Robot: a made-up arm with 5 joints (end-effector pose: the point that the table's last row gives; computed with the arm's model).
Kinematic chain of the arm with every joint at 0, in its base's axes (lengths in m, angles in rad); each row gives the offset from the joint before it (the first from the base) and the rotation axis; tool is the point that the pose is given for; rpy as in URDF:
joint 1: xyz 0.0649 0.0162 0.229 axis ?
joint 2: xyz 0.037 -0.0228 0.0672 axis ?
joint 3: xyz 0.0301 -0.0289 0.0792 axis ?
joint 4: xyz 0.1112 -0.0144 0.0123 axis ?
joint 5: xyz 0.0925 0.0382 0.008 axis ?
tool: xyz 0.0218 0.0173 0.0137 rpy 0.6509 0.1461 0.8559
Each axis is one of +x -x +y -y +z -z.
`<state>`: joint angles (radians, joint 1 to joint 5).
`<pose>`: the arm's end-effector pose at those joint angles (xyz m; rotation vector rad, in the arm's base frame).
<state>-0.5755 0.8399 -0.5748 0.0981 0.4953</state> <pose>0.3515 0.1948 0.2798 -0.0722 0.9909 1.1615</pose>
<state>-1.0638 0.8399 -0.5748 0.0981 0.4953</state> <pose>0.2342 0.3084 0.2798 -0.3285 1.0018 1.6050</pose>
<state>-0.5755 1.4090 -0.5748 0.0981 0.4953</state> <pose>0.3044 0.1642 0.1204 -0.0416 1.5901 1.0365</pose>
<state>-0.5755 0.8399 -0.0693 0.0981 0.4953</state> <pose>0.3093 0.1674 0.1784 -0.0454 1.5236 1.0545</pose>
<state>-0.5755 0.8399 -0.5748 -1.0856 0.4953</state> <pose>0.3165 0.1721 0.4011 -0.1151 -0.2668 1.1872</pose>
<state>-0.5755 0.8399 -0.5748 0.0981 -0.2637</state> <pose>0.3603 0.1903 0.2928 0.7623 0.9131 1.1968</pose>
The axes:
joint 1: -z
joint 2: +y
joint 3: +y
joint 4: +y
joint 5: -x

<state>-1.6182 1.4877 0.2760 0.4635 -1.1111</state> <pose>0.0944 0.0805 0.0527 0.2063 2.0515 -0.1996</pose>
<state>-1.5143 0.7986 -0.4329 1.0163 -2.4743</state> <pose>0.1290 0.2652 0.1908 1.9959 1.1978 -0.2629</pose>
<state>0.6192 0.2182 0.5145 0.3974 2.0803</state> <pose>0.2223 -0.1259 0.1925 -0.6759 2.0783 0.5685</pose>
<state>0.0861 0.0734 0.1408 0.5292 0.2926</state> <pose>0.3424 -0.0152 0.2959 0.5873 1.1886 0.5122</pose>
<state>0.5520 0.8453 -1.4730 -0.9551 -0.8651</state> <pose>0.1934 -0.0948 0.5154 -0.0161 -1.0917 1.2627</pose>
